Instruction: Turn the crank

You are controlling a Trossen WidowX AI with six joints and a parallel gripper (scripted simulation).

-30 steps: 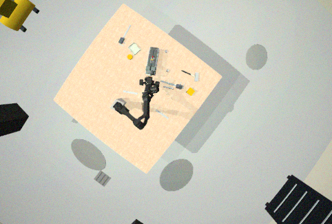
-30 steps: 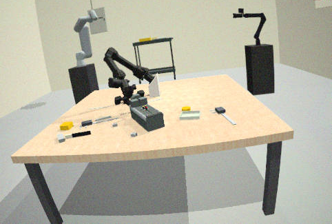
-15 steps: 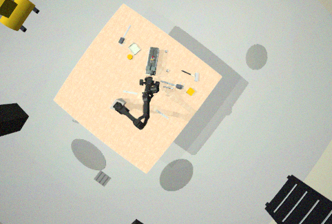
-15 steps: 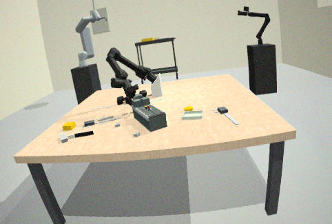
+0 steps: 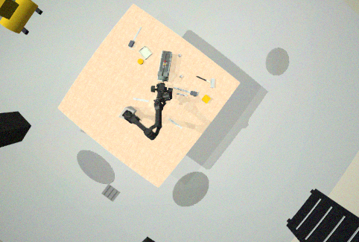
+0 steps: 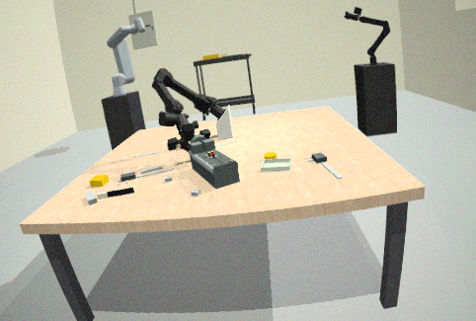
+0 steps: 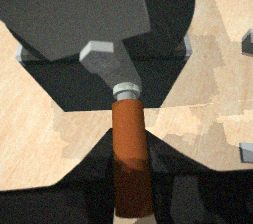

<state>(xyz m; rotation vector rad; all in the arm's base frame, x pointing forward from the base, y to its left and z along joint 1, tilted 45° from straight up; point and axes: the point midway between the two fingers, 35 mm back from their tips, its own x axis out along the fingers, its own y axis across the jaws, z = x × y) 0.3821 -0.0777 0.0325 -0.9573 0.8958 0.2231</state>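
Now: the crank 40 mm above my gripper tip. Round my gripper tip: red pointer: 160 mm ahead, 110 mm to the left, 50 mm above; then brown crank handle: 10 mm behind, 10 mm to the right, 30 mm above; then yellow disc: 20 mm ahead, 300 mm to the left, 20 mm below.
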